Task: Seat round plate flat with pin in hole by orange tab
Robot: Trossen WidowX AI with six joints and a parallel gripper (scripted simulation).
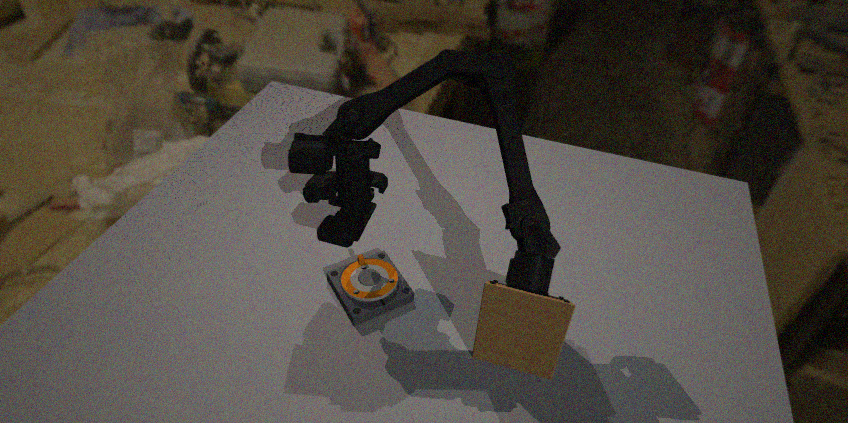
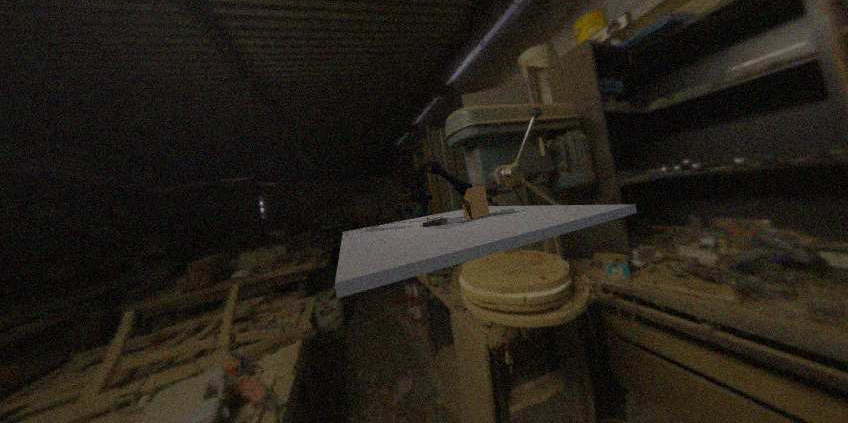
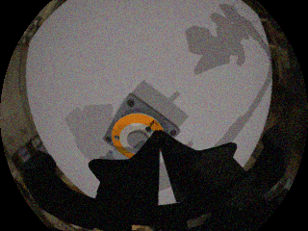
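Now: the base 40 mm behind my gripper tip, 40 mm to the left of it and 60 mm below it.
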